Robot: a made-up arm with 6 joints.
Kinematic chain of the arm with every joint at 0, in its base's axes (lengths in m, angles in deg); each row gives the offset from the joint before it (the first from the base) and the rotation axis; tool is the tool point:
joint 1: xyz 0 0 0.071 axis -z
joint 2: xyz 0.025 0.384 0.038 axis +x
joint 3: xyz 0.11 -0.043 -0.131 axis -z
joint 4: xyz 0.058 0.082 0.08 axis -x
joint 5: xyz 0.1 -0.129 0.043 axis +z
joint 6: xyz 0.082 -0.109 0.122 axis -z
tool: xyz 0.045 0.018 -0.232
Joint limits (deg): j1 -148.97..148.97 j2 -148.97..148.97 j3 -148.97..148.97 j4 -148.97..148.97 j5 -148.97..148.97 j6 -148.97..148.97
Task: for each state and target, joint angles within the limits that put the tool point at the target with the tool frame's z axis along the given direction. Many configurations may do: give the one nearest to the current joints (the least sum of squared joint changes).
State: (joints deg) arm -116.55 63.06 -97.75 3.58 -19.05 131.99
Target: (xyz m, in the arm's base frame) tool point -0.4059 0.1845 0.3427 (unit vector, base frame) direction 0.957 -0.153 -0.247
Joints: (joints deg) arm -101.01 97.41 -110.96 20.88 -5.67 122.89
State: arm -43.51 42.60 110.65 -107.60 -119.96 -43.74
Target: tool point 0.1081 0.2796 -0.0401 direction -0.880 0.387 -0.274
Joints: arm -29.74 -0.36 143.54 -105.62 -148.97 -12.37
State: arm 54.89 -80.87 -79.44 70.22 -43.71 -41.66
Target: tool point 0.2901 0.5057 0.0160 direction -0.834 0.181 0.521
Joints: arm 38.47 -97.02 -121.60 115.98 -33.57 -31.06
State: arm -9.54 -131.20 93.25 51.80 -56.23 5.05
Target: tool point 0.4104 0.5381 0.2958 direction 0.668 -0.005 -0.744
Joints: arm 26.32 -129.58 57.18 45.66 -25.83 7.38
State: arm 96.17 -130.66 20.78 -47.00 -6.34 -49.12
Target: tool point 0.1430 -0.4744 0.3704 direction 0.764 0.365 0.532
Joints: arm 102.21 -141.89 31.22 -90.31 -14.25 -5.56
